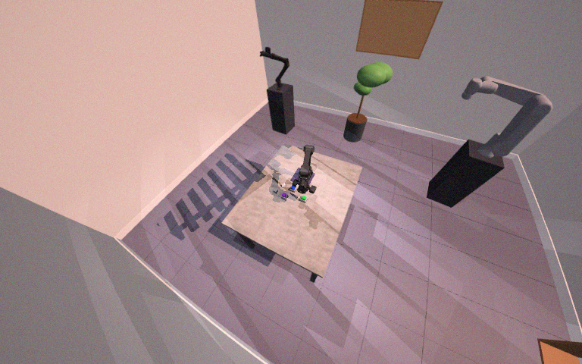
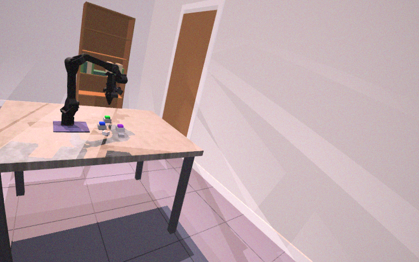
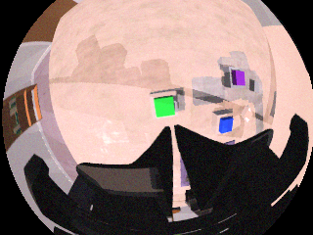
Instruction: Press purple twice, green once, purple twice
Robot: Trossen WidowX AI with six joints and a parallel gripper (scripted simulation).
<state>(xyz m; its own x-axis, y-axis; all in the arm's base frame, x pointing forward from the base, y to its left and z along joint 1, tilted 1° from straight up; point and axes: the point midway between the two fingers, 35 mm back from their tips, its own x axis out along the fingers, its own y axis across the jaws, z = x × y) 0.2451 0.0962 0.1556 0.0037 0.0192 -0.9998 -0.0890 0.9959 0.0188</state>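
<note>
My gripper tip is now 6 cm short of the purple button, 17 cm to the left of it and 9 cm above it. The rest, counted from my gripper tip: blue button 5 cm behind, 14 cm to the right, 9 cm below; then green button 9 cm below.
</note>
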